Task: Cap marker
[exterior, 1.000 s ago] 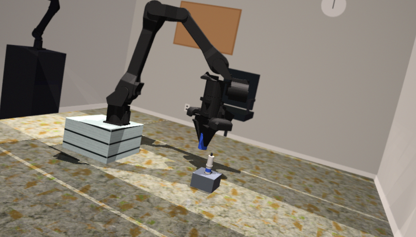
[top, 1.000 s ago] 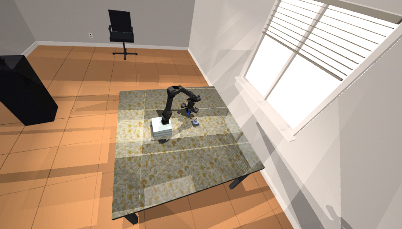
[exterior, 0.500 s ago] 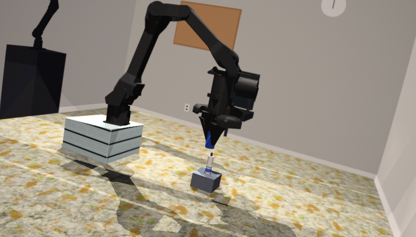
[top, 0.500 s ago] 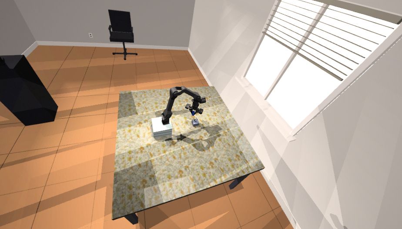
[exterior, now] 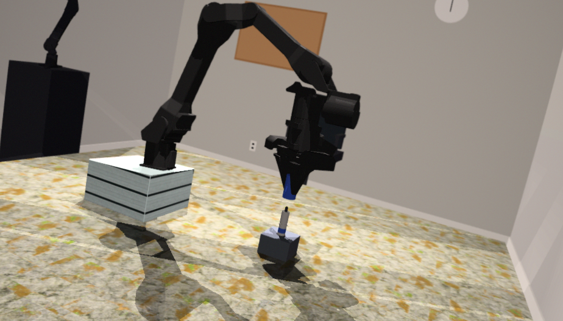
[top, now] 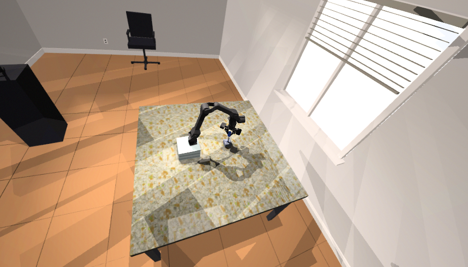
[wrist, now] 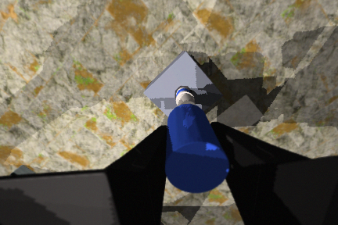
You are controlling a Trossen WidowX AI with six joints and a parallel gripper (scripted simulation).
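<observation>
Right now my gripper tip is 11 cm above the grey holder block. From my gripper tip the other things lie so: blue cap: 1 cm above.
</observation>
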